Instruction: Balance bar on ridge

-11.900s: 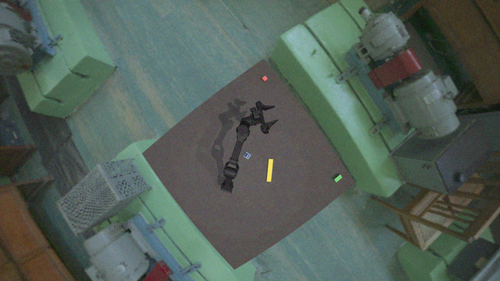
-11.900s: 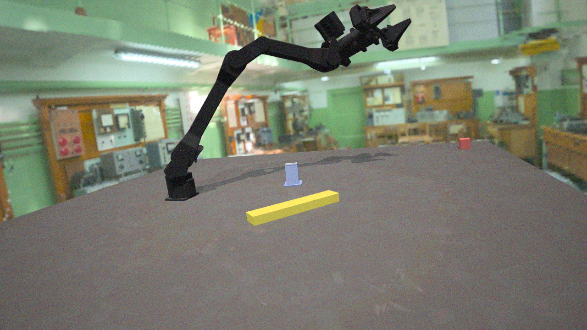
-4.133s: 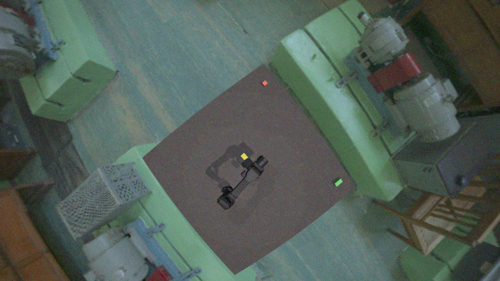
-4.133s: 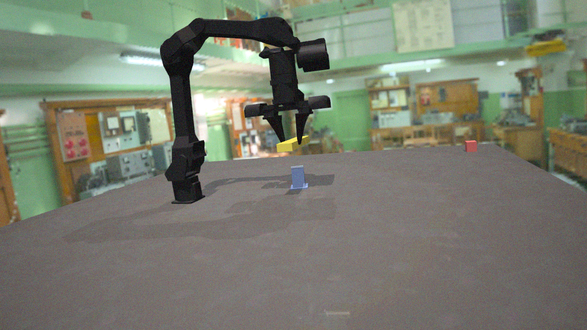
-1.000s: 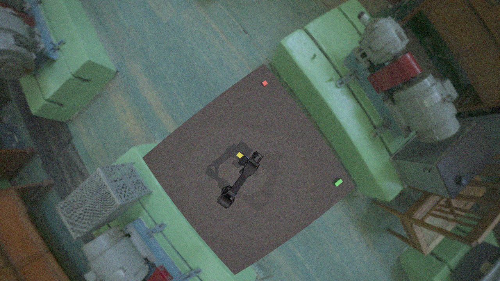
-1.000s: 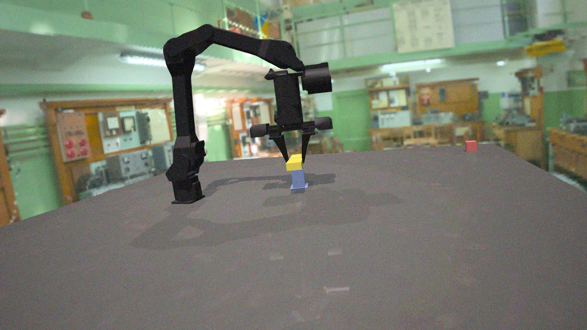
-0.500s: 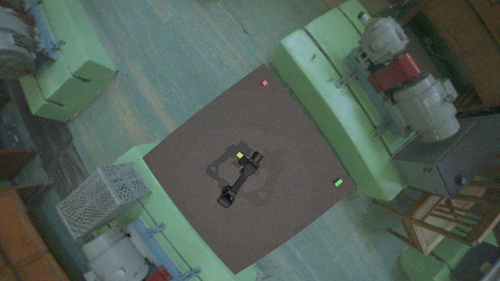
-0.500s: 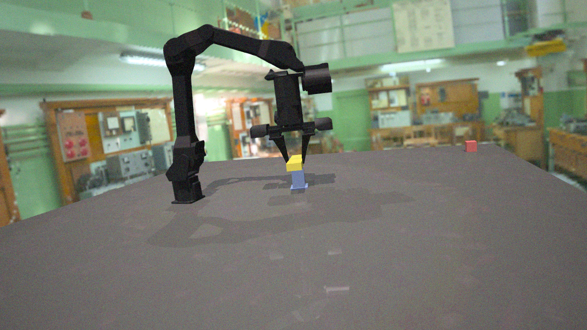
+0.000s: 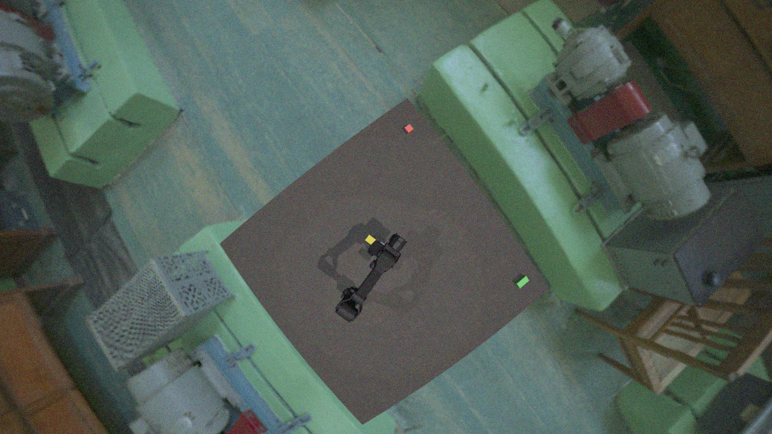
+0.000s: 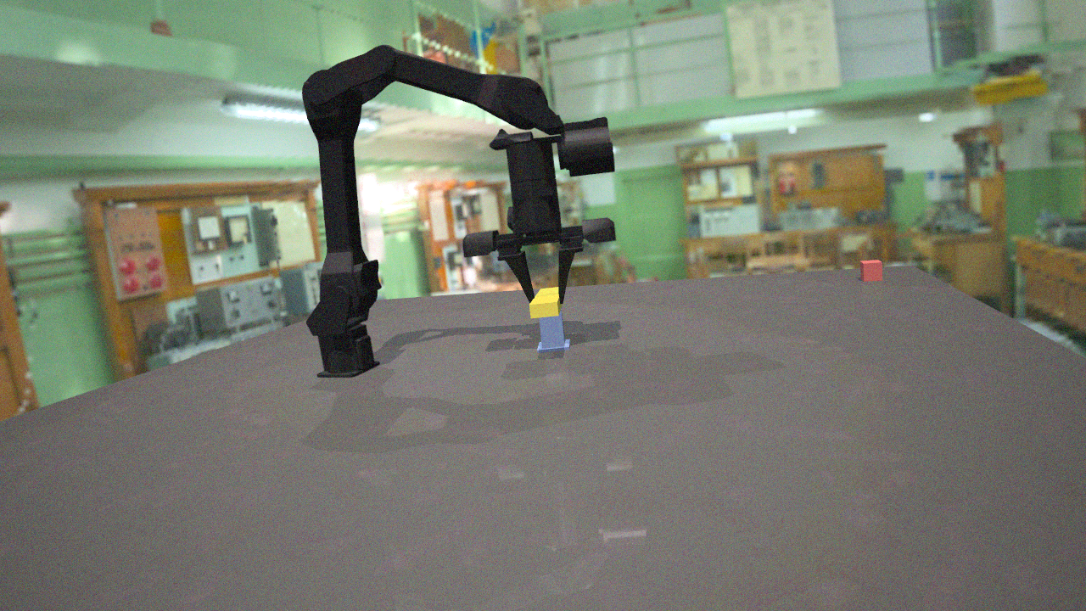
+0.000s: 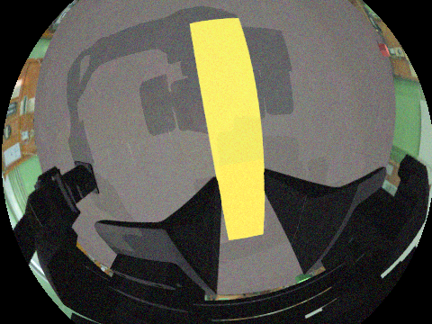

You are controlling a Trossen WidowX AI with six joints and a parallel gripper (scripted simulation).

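My gripper tip is 3 cm to the right of the bar and 1 cm past it. Round my gripper tip: red cube 47 cm ahead, 43 cm to the left, 5 cm below; green block 57 cm to the right, 47 cm ahead, 5 cm below.
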